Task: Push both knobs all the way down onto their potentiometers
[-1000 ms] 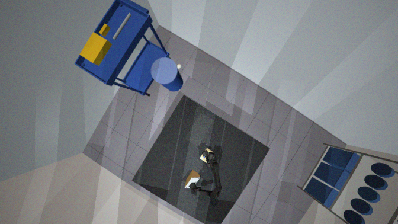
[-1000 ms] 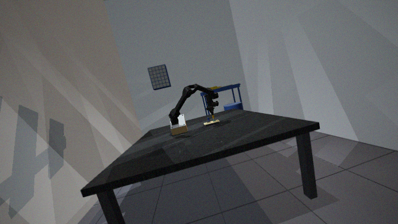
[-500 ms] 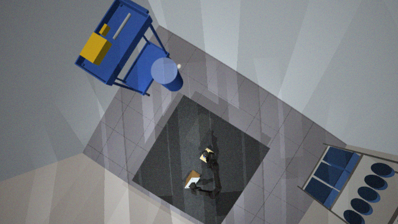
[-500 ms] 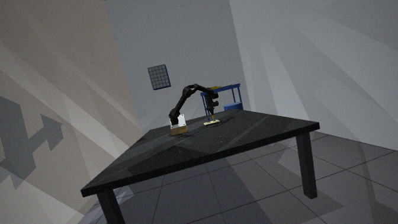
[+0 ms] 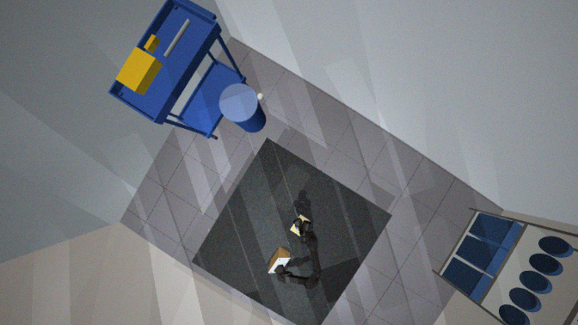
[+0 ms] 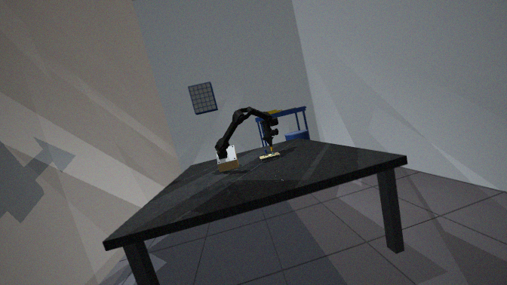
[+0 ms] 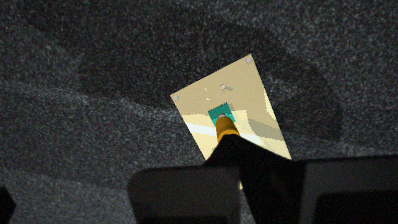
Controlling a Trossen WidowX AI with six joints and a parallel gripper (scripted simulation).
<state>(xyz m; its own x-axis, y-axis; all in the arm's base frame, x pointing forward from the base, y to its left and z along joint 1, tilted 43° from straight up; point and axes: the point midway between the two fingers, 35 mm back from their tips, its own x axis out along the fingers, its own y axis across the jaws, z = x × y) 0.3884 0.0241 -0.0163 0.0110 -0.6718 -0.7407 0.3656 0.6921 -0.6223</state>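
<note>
The blue knob lies 50 mm behind my gripper tip, 30 mm below it and 20 mm to the left of it. From my gripper tip the other things lie so: orange knob (20 mm below).
</note>
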